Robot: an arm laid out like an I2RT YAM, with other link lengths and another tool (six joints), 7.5 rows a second.
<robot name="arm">
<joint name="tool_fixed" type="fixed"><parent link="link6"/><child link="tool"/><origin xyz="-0.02 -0.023 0.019" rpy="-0.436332 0 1.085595"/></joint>
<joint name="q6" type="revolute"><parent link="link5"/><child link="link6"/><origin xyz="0.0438 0 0.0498" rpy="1.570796 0 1.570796"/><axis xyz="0 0 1"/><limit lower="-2.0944" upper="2.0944"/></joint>
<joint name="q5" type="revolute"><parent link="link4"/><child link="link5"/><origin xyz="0.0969 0.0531 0.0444" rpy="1.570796 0 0"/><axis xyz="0 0 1"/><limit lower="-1.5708" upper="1.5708"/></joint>
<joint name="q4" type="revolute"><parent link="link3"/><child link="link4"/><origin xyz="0.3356 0.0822 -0.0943"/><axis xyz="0 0 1"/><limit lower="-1.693" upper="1.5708"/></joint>
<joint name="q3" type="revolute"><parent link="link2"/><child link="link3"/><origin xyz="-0.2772 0 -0.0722" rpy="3.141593 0 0"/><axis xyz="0 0 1"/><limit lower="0" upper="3.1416"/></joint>
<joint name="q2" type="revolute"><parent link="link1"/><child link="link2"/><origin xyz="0.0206 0.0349 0.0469" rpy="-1.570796 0 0"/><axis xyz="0 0 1"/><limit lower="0" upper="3.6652"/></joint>
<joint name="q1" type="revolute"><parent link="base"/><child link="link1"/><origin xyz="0 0 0.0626"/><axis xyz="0 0 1"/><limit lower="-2.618" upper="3.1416"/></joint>
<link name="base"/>
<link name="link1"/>
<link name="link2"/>
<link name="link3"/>
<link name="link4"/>
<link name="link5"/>
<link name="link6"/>
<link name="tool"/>
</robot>
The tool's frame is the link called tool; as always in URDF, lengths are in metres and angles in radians.
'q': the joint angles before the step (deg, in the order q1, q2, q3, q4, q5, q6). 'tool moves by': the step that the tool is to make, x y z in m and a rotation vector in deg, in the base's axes. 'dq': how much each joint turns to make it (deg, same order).
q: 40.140, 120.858, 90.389, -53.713, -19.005, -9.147
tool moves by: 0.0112, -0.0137, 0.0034, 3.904, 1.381, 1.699
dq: -2.448, -0.012, -0.057, -0.021, -4.306, -4.000
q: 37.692, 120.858, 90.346, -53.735, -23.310, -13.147
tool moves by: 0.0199, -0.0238, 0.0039, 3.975, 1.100, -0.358
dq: -3.820, 0.002, 0.004, -0.022, -4.197, -3.383
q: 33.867, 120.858, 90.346, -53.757, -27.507, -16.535
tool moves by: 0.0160, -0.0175, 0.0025, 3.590, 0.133, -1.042
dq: -2.842, -0.010, -0.235, 1.229, -3.278, -1.662
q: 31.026, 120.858, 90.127, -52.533, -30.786, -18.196
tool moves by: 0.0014, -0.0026, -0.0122, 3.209, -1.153, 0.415
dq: -0.508, -0.001, -2.780, 5.026, -2.273, -0.728
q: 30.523, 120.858, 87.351, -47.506, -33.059, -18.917
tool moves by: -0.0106, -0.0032, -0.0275, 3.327, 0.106, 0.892
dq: 0.068, 0.003, -5.652, 7.033, -3.016, -0.391
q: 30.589, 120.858, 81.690, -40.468, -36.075, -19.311
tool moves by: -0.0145, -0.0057, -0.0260, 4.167, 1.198, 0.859
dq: -0.001, 0.005, -5.867, 6.921, -4.284, -0.065
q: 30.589, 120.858, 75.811, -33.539, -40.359, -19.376
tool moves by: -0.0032, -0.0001, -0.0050, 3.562, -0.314, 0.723
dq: 0.000, -0.018, -1.934, 3.928, -2.994, -0.108
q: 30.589, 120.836, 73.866, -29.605, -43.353, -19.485
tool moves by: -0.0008, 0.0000, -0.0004, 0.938, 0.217, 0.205
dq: -0.004, 0.002, -0.324, 0.629, -0.941, 0.017
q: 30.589, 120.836, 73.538, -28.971, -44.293, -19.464
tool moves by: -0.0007, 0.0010, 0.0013, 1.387, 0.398, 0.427
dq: 0.065, 0.007, -0.095, 0.451, -1.442, -0.022
